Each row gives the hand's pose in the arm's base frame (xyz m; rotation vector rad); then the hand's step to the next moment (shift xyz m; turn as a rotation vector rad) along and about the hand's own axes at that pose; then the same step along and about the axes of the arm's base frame.
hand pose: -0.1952 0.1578 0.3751 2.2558 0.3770 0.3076
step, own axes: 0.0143 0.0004 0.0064 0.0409 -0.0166 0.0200
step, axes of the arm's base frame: 0.0155 0.0006 -0.0024 0.0418 0.0116 -0.0215
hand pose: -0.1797 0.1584 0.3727 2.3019 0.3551 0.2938
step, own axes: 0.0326 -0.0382 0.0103 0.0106 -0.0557 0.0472
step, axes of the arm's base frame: 0.0275 0.0296 -0.0316 0.0158 0.0090 -0.0715
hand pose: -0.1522 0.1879 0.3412 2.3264 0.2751 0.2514
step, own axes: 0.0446 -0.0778 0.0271 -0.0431 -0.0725 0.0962
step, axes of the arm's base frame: 0.0404 0.0470 -0.0703 -0.0248 -0.0273 -0.1225
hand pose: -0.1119 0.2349 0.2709 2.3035 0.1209 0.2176
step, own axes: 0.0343 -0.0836 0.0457 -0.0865 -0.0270 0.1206
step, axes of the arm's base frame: 0.0410 0.0287 -0.0880 -0.0618 -0.0824 -0.1103
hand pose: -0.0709 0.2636 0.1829 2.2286 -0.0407 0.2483
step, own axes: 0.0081 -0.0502 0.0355 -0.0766 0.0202 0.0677
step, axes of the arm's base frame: 0.0196 0.0040 -0.0587 -0.0663 -0.0698 -0.0399
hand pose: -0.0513 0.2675 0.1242 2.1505 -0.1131 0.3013
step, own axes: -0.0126 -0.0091 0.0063 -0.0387 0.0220 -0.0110
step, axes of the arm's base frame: -0.0093 -0.0005 -0.0139 -0.0435 -0.0046 0.0136
